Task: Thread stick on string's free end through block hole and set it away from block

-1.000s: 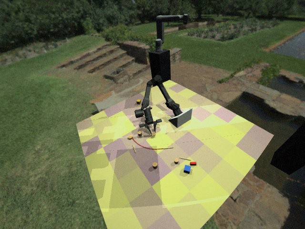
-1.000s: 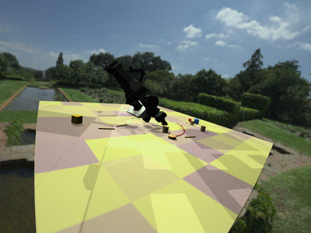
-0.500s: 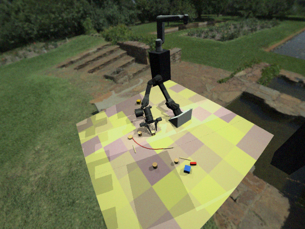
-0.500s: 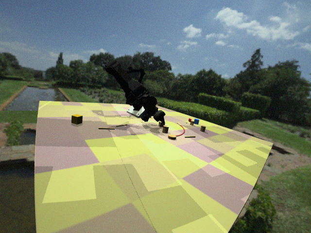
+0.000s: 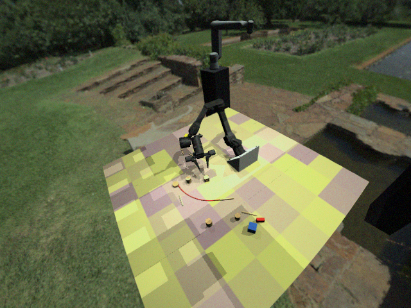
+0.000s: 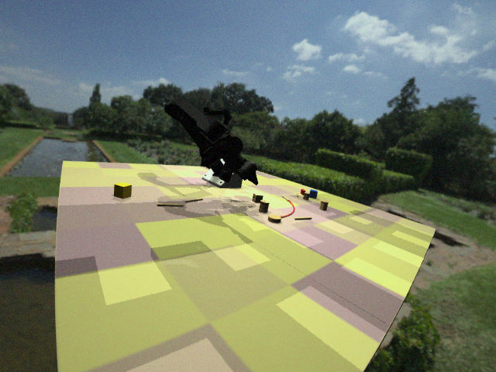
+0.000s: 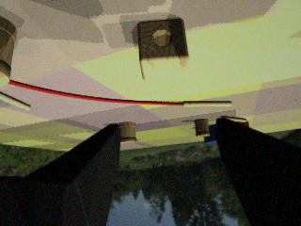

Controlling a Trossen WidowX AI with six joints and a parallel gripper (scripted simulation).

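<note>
My gripper tip is 10 mm short of the wooden block, 20 mm to the right of it and 60 mm above it. Round my gripper tip: round wooden button 170 mm ahead, 90 mm to the right, 70 mm below; then red piece 420 mm to the left, 60 mm below; then wooden cylinder 100 mm ahead, 50 mm to the right, 60 mm below.
</note>
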